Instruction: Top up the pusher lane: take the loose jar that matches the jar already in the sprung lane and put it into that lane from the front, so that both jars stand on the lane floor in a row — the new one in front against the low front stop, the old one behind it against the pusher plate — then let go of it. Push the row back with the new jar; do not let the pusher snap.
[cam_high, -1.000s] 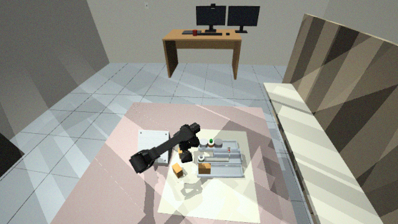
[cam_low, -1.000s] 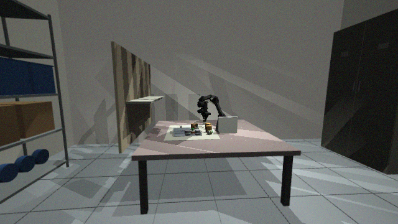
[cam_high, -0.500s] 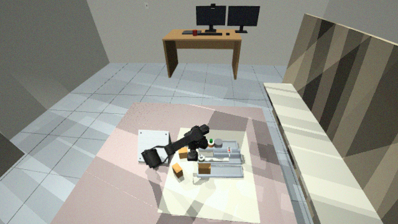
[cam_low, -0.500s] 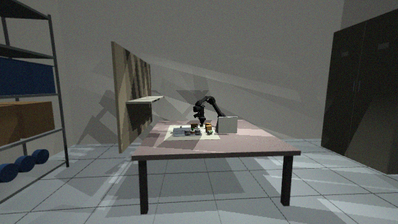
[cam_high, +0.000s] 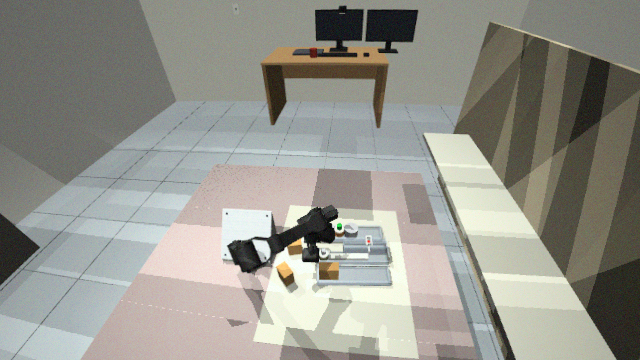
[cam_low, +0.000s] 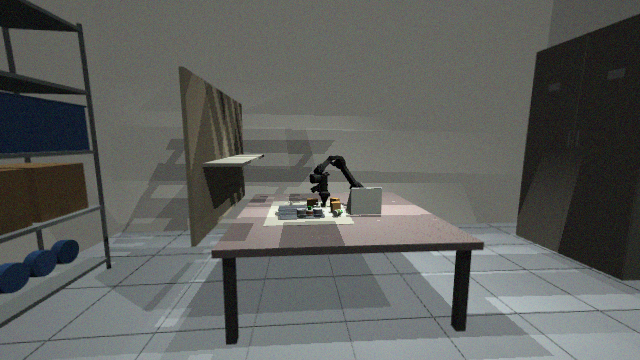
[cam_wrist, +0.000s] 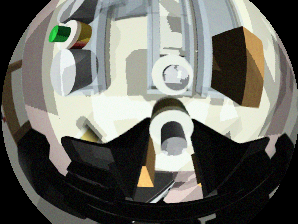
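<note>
Now: the grey lane unit 190 mm ahead of my gripper tip, 30 mm below it and 20 mm to the left of it. Round my gripper tip: small red part (230 mm ahead, 30 mm to the left, 20 mm above).
</note>
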